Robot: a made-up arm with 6 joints. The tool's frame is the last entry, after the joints. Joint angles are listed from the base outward. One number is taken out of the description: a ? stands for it. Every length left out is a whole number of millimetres.
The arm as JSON. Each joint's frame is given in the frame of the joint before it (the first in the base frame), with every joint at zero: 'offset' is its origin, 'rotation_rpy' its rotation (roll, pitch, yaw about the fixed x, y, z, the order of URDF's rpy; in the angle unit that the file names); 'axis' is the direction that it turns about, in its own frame. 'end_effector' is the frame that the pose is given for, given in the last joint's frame.
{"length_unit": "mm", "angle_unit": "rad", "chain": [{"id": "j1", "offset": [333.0, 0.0, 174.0], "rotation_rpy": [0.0, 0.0, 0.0], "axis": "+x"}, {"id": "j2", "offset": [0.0, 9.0, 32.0], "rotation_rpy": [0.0, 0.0, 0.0], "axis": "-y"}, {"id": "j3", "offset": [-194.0, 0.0, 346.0], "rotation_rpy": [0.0, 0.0, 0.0], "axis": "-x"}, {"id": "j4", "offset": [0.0, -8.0, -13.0], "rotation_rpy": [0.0, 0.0, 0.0], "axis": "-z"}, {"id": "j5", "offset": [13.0, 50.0, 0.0], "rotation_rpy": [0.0, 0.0, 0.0], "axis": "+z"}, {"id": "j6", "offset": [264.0, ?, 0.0], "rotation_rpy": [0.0, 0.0, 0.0], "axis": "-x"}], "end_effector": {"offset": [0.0, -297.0, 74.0], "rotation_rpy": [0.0, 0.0, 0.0]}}
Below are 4 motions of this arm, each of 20 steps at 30 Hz.
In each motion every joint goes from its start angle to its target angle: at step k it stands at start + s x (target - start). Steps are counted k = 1, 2, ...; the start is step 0. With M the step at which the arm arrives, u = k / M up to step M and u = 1 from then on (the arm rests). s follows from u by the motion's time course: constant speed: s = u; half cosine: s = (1 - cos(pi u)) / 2; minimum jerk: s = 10 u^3 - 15 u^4 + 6 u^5.
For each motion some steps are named. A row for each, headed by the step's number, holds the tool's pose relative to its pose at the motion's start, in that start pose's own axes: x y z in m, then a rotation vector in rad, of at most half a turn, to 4 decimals.
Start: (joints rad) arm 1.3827 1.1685 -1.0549 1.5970 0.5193 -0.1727
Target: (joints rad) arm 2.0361 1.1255 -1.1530 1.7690 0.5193 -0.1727
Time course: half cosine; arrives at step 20
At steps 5, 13, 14, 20:
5: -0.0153 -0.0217 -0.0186 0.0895 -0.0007 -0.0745
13: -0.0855 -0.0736 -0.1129 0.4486 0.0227 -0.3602
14: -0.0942 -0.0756 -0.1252 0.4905 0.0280 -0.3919
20: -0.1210 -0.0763 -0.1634 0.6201 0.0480 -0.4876

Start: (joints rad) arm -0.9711 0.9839 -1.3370 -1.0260 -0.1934 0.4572
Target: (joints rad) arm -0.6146 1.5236 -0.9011 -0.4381 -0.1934 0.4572
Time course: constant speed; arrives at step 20
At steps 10, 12, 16, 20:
10: -0.1284 0.0341 0.0483 -0.2598 -0.0487 -0.1271
12: -0.1568 0.0413 0.0550 -0.3159 -0.0669 -0.1638
16: -0.2161 0.0569 0.0648 -0.4295 -0.1126 -0.2487
20: -0.2785 0.0747 0.0692 -0.5425 -0.1713 -0.3483

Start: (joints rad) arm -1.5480 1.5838 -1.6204 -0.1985 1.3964 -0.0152
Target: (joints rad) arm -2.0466 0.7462 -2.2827 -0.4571 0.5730 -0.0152
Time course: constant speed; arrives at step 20
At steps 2, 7, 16, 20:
2: -0.0244 -0.0699 0.0153 0.0431 -0.0668 -0.1430
7: -0.1203 -0.2238 0.0182 0.1393 -0.2056 -0.5112
16: -0.3649 -0.3723 -0.0669 0.2438 -0.3657 -1.1918
20: -0.4772 -0.3766 -0.1203 0.2483 -0.4065 -1.4910

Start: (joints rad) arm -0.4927 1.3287 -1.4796 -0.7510 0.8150 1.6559
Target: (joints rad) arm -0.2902 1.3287 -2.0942 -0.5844 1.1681 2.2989
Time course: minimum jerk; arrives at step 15
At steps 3, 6, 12, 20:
3: -0.0122 -0.0055 0.0154 -0.0486 -0.0059 -0.0392
6: -0.0694 -0.0143 0.0846 -0.2710 -0.0195 -0.2169
12: -0.1920 0.0644 0.2266 -0.8203 0.0394 -0.6573
20: -0.2001 0.0774 0.2365 -0.8710 0.0518 -0.6991

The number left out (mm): 76.0
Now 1 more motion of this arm.
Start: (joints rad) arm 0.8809 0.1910 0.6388 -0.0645 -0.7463 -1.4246
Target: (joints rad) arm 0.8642 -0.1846 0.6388 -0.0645 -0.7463 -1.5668
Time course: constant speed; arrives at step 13
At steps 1, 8, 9, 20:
1: 0.0045 0.0002 -0.0068 -0.0046 0.0196 -0.0145
8: 0.0297 -0.0033 -0.0561 -0.0374 0.1517 -0.1223
9: 0.0324 -0.0044 -0.0633 -0.0422 0.1697 -0.1386
20: 0.0407 -0.0106 -0.0920 -0.0620 0.2397 -0.2057

